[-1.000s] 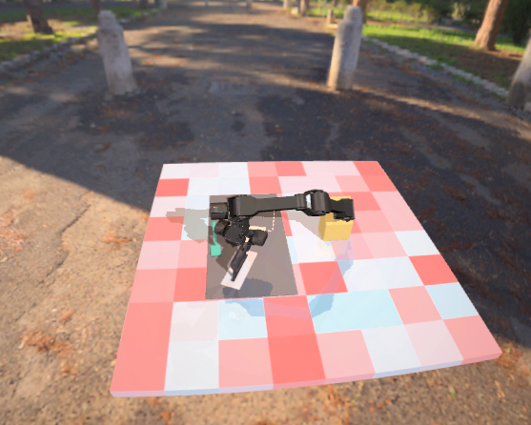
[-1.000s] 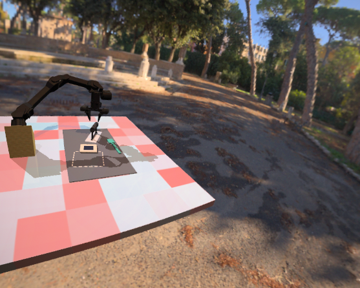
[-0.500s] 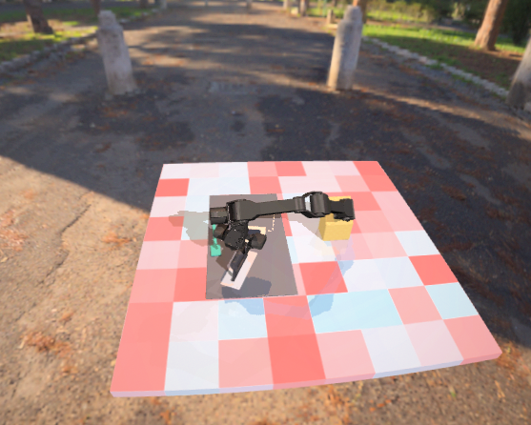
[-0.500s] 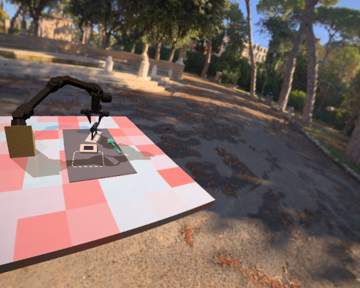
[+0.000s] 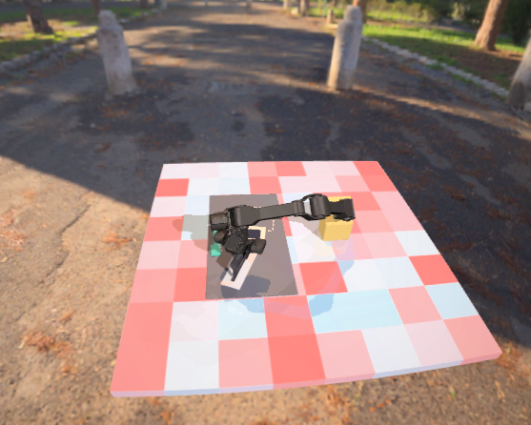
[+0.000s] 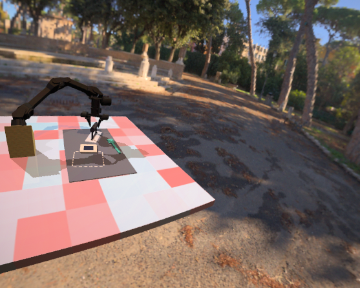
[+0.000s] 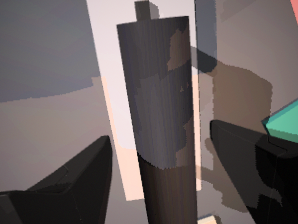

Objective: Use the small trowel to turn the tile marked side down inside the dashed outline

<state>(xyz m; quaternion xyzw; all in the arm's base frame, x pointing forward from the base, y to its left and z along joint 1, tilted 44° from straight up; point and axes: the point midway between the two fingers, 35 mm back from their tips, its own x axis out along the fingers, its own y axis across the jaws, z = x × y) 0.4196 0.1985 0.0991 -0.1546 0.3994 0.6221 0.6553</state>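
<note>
My gripper tip is now 1 cm short of the small trowel, 2 cm to the right of it and 3 cm above it. From my gripper tip the other things lie so: grey mat (3 cm behind, 18 cm to the right, 9 cm below); then green trowel-shaped tool (11 cm ahead, 15 cm to the right, 6 cm below); then tan tile (5 cm behind, 20 cm to the right, 6 cm below).
</note>
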